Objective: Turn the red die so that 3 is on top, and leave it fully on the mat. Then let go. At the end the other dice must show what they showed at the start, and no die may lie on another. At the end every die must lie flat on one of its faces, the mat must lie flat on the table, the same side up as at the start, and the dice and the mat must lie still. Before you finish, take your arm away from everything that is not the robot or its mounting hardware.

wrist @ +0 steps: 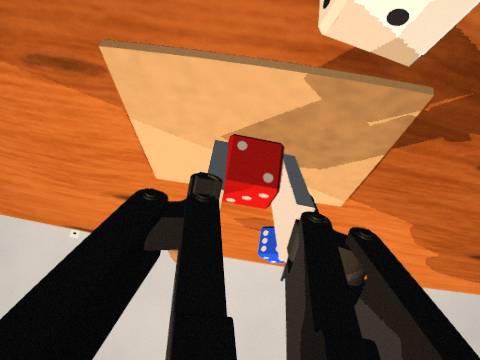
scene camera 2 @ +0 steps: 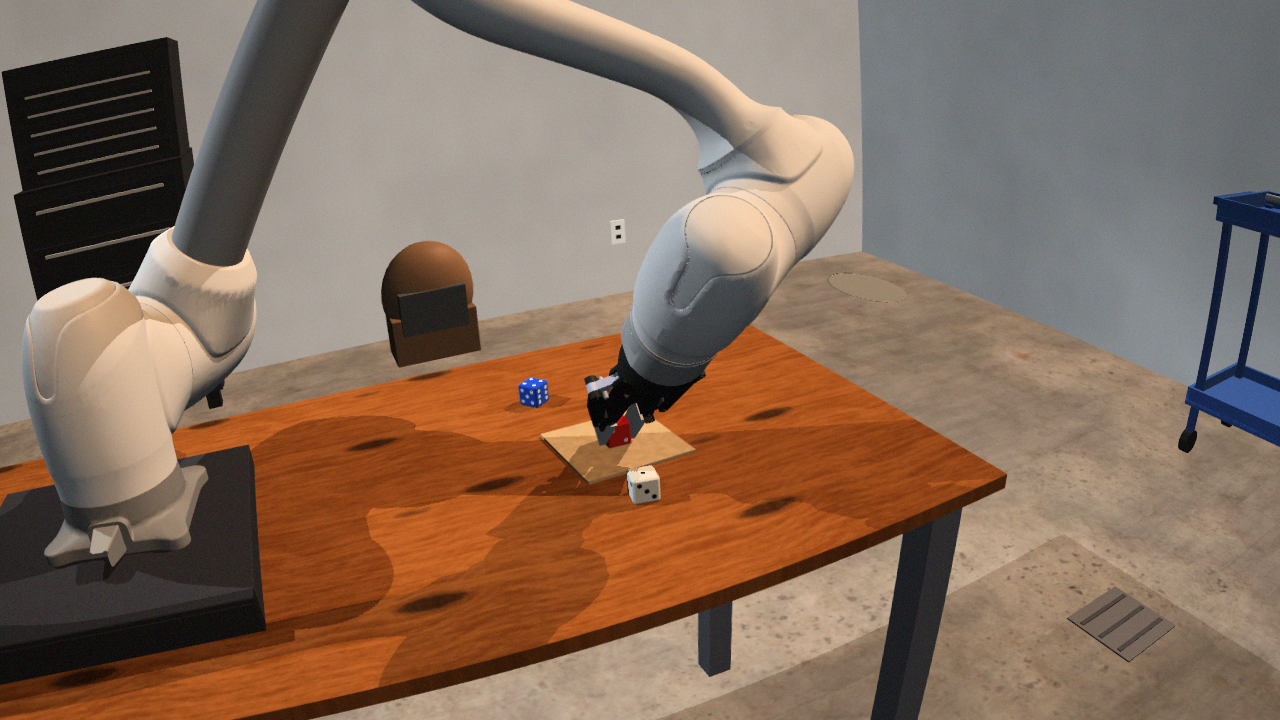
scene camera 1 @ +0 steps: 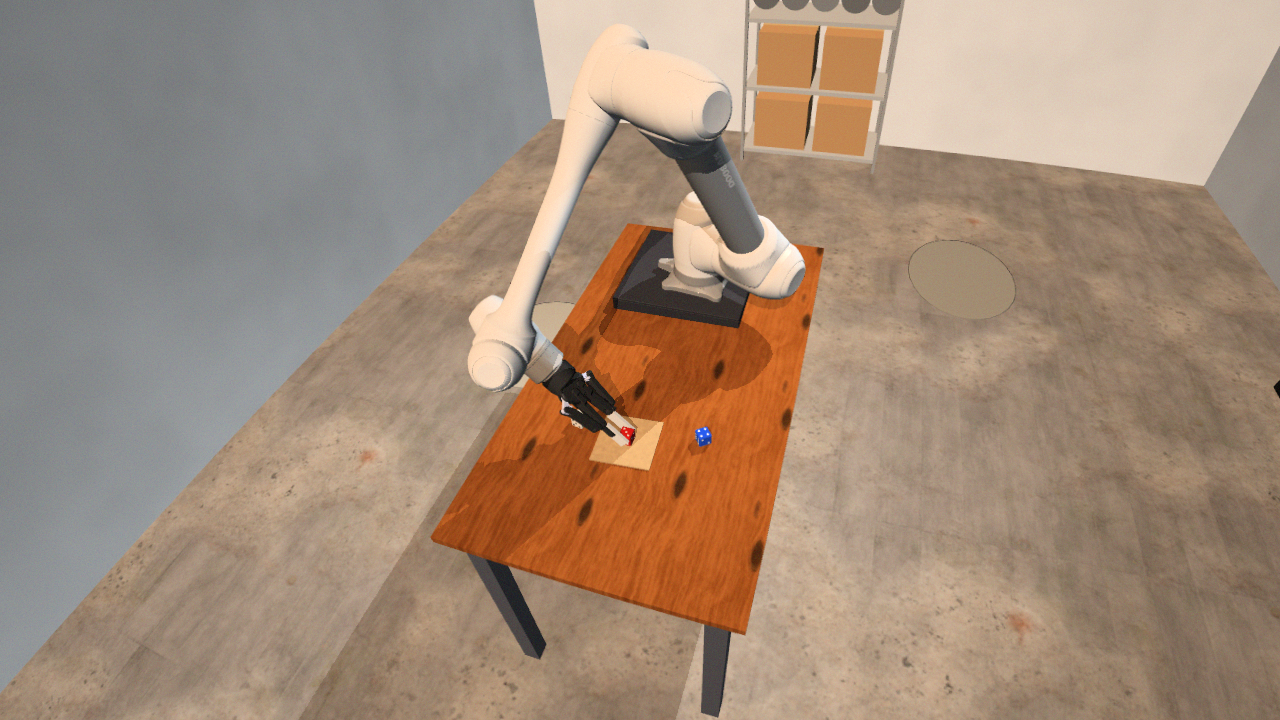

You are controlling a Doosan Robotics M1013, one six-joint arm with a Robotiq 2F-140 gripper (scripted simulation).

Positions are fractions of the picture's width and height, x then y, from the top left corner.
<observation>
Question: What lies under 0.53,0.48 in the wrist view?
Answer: A red die.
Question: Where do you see a tan mat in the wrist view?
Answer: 0.71,0.35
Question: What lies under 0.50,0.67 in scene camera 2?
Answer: A white die.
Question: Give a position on a blue die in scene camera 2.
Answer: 0.42,0.55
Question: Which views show my gripper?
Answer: The wrist view, scene camera 2 and scene camera 1: all of them.
</observation>
